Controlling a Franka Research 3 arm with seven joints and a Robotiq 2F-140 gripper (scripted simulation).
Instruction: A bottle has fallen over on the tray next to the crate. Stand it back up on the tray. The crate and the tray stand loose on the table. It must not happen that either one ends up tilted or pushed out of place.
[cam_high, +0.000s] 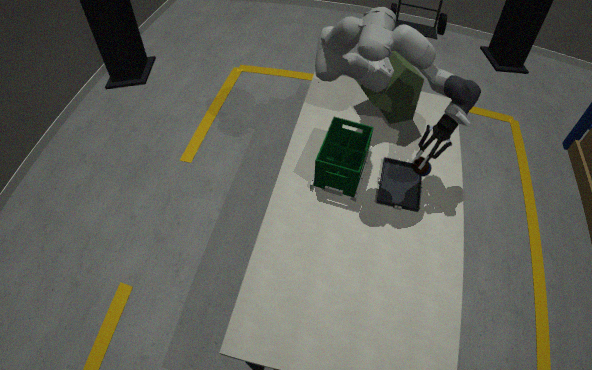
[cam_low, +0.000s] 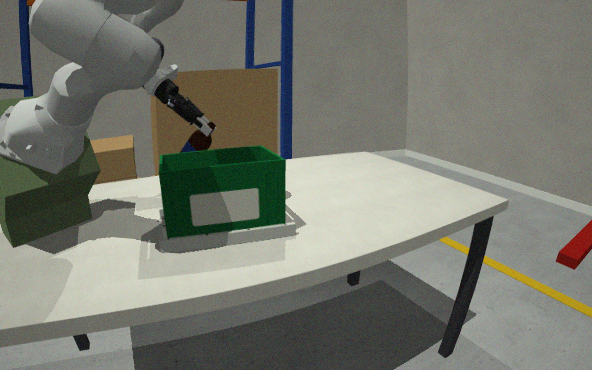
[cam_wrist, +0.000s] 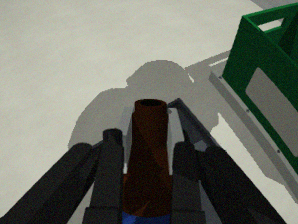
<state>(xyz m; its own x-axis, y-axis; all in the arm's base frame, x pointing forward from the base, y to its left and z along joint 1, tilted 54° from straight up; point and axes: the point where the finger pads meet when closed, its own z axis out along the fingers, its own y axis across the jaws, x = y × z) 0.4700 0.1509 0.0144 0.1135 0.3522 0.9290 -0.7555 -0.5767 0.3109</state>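
The brown bottle is 1 cm behind my hand, 2 cm to the left of it and 5 cm below it. The rest, counted from my hand: green crate: 14 cm behind, 29 cm to the right, 13 cm below; dark grey tray: 3 cm behind, 4 cm to the right, 20 cm below.
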